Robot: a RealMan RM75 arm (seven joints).
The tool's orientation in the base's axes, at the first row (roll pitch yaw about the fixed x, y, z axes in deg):
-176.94, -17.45, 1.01
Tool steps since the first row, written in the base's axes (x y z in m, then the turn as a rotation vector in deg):
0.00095, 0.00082, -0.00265, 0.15, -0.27, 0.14
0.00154, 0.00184, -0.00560, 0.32, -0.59, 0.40
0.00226, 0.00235, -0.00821, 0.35, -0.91, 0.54
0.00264, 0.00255, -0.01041, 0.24, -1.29, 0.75
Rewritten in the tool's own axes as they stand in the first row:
0.00013, -0.00065, 0.00286, 0.18, 0.27, -0.10
-0.00018, -0.00150, 0.00590, 0.42, 0.58, -0.32
-0.00027, -0.00185, 0.00863, 0.48, 0.89, -0.46
-0.00056, -0.00193, 0.01085, 0.43, 1.26, -0.72

